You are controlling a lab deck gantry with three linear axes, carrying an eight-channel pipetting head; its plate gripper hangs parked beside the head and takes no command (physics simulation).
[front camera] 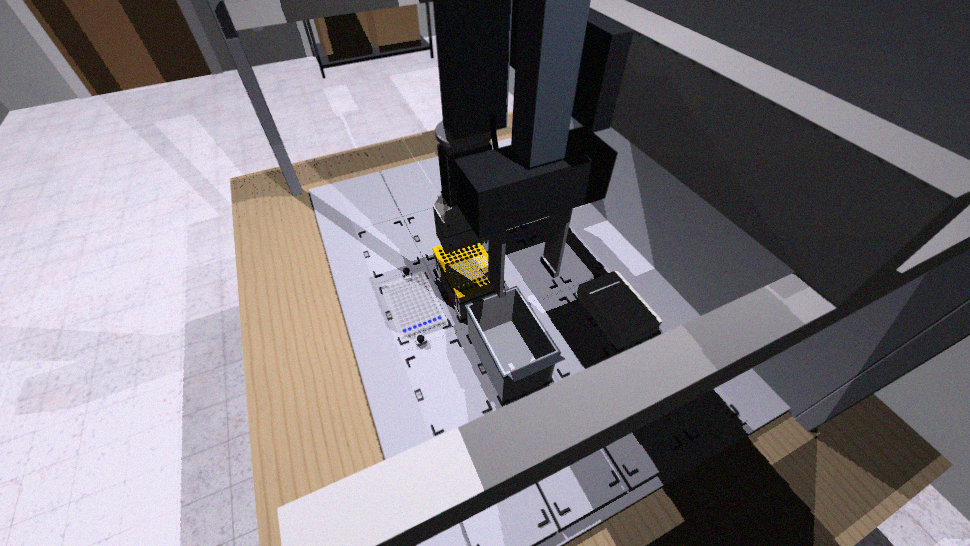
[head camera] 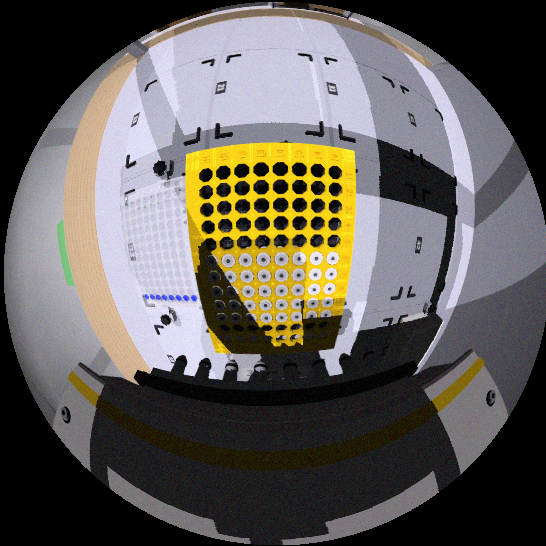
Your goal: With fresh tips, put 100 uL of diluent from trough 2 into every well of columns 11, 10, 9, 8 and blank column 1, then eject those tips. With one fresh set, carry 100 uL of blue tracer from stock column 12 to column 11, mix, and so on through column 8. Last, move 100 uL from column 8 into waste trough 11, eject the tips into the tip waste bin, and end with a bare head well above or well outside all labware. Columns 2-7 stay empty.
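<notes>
The pipetting head (front camera: 456,227) (head camera: 275,396) is low at the yellow tip rack (front camera: 458,255) (head camera: 346,203). Its nozzles show as short dark stubs in the head view, with no long tips seen; their lower ends are unclear. Several rack rows hold white tips; several at the far end and two at the near end are empty. The clear well plate (front camera: 412,301) (head camera: 160,234) has one blue column (front camera: 422,324) (head camera: 170,297); its other wells look colourless. The grey waste bin (front camera: 532,368) stands beside the rack. The trough block (front camera: 614,312) is in shadow, contents hidden. The parked plate gripper (front camera: 528,282) is open and empty.
The gripper's long fingers hang close to the bin's back rim. Black knobs (front camera: 420,339) (head camera: 159,167) stand beside the plate. A pale frame beam (front camera: 576,400) crosses the front view, and a thin post (front camera: 261,115) stands at the back left.
</notes>
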